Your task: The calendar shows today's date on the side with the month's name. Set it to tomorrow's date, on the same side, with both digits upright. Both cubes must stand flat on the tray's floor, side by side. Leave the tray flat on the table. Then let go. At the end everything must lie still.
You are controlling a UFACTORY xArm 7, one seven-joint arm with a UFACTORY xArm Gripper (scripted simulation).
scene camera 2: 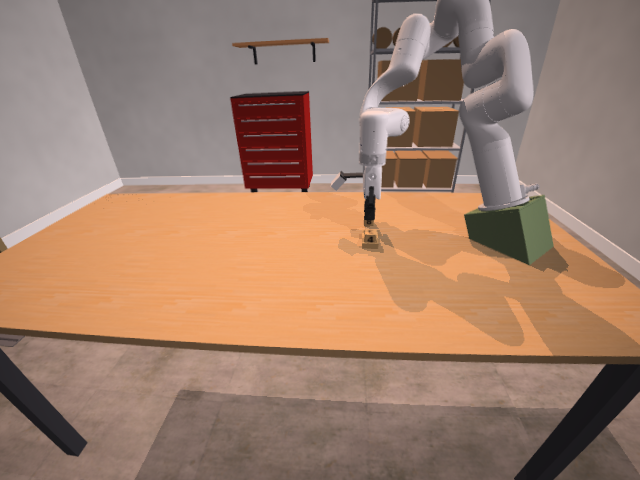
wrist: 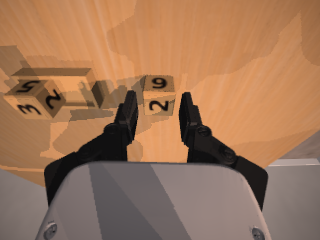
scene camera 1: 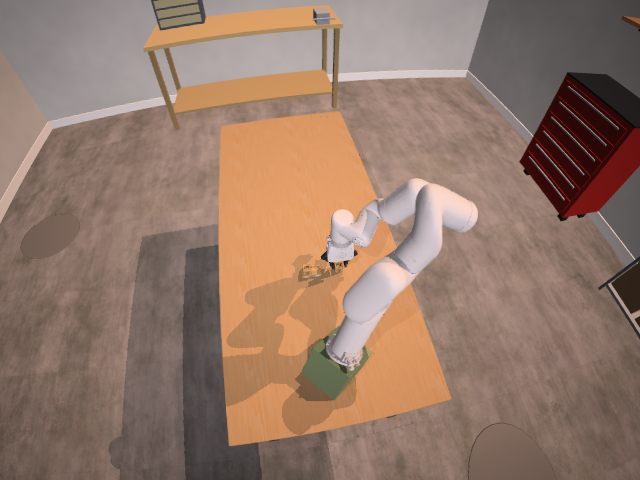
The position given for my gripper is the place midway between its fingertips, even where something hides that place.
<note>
I see my gripper (scene camera 2: 369, 216).
My gripper shows as well in the wrist view (wrist: 158, 102).
</note>
